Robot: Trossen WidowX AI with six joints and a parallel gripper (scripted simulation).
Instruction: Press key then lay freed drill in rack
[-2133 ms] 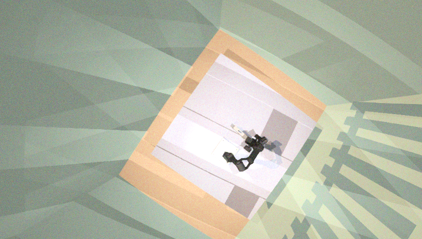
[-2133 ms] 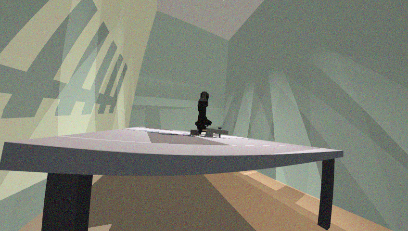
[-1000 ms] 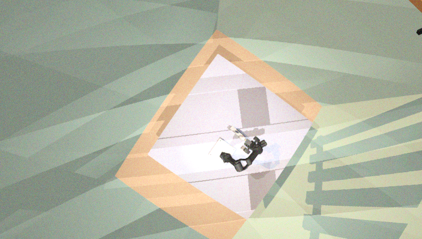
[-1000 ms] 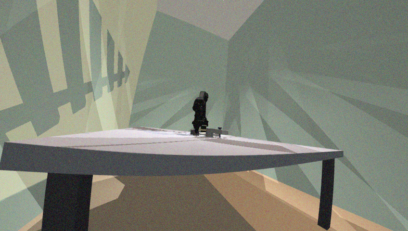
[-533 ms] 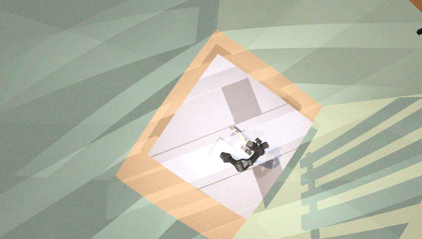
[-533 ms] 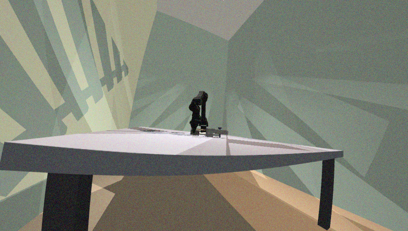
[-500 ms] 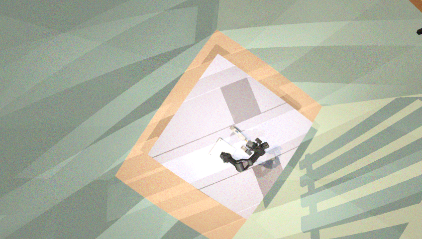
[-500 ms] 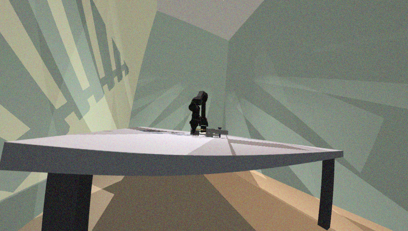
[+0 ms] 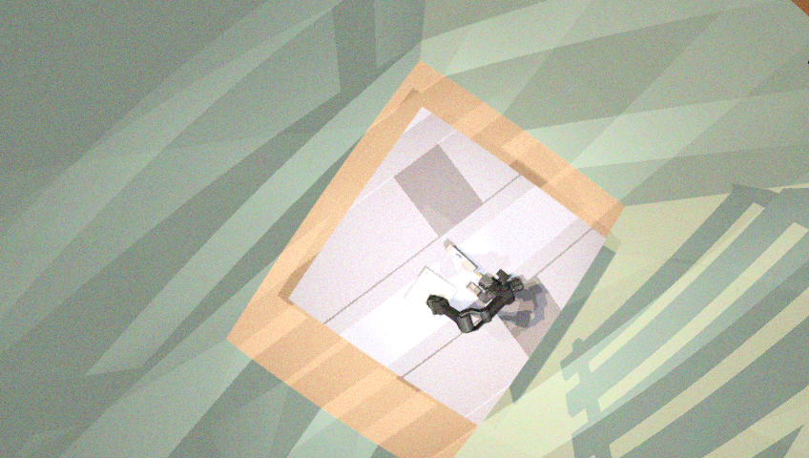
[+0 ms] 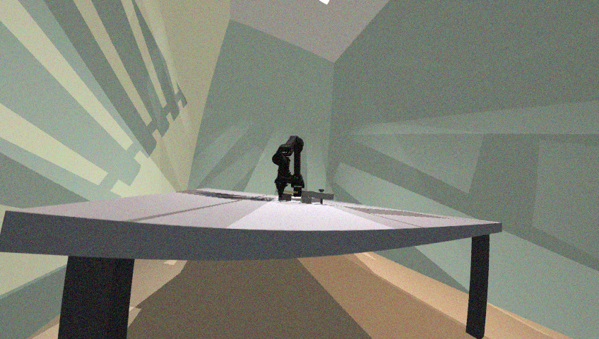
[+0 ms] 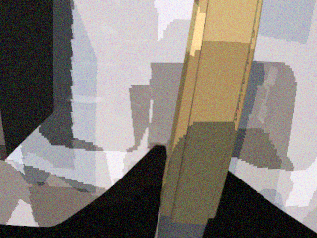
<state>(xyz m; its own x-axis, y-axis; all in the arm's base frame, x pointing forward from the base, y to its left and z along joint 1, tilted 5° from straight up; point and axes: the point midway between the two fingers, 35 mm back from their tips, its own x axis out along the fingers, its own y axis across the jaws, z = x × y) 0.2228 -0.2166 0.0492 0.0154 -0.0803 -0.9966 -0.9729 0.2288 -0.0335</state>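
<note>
Right now my gripper tip is 1 cm short of the drill, 4 cm to the right of it and 3 cm below it. From my gripper tip the other things lie so: dark block: 6 cm behind, 5 cm to the left; key: 5 cm ahead, 22 cm to the left, 3 cm above.
</note>
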